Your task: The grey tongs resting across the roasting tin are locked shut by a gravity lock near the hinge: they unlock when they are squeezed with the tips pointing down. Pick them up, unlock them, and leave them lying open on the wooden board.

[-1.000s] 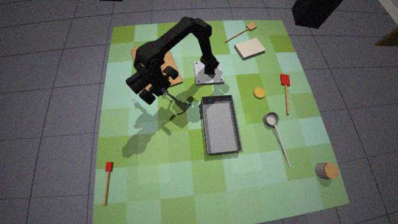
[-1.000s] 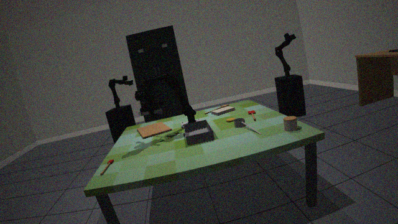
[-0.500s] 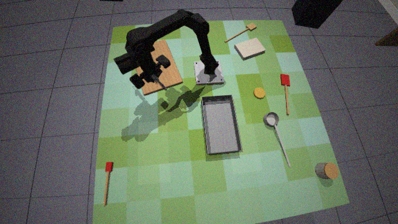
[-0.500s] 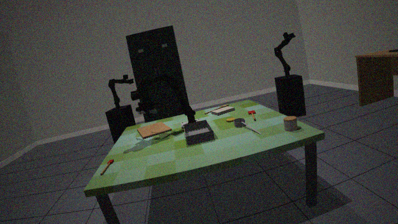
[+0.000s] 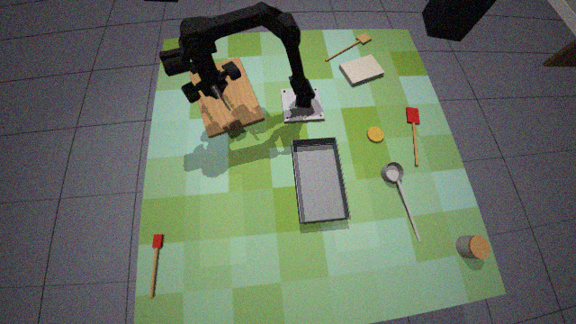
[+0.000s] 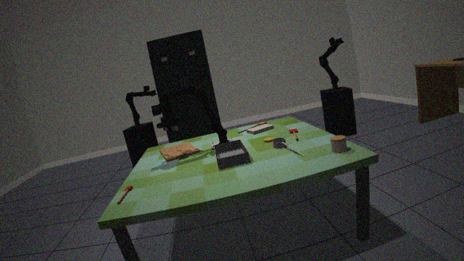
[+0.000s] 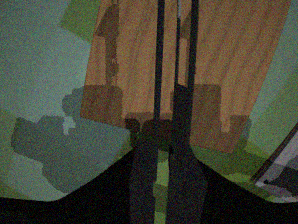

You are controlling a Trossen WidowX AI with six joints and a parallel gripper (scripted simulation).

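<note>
My gripper tip is now 150 mm above the wooden board, 120 mm past it and 40 mm to the left of it. Round my gripper tip: roasting tin 390 mm to the left, 220 mm ahead, 130 mm below; pale board 570 mm to the left, 330 mm behind, 140 mm below; yellow disc 620 mm to the left, 150 mm below.
</note>
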